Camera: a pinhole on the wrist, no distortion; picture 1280 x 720 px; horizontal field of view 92.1 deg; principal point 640.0 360.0 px. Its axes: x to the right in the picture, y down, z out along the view. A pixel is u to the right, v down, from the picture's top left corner.
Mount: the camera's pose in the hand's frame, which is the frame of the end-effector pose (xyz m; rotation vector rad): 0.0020 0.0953 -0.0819 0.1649 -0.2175 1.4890
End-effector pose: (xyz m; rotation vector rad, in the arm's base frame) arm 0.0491 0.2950 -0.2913 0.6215 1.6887 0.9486
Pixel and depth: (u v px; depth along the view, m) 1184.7 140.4 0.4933
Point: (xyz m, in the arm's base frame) 0.4530 0.7973 -0.1382
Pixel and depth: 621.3 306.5 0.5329
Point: 0.4539 0.4089 -0.4055
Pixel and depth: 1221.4 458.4 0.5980
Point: 0.6496 0.6906 0.0870
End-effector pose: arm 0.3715 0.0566 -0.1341 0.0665 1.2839 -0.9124
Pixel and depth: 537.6 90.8 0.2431
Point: 0.4803 -0.0776 -0.1604
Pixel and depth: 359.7 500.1 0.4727
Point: 0.4916 -0.1778 0.1839
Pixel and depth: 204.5 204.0 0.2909
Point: 0.3811 -0.1670 -0.0475
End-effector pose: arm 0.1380 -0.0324 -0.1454 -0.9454 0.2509 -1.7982
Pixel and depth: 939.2 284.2 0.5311
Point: 0.6246 -0.0520 0.0967
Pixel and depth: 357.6 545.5 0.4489
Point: 0.2315 0.2746 0.0891
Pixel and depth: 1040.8 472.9 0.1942
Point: 0.3592 -0.0448 -0.1686
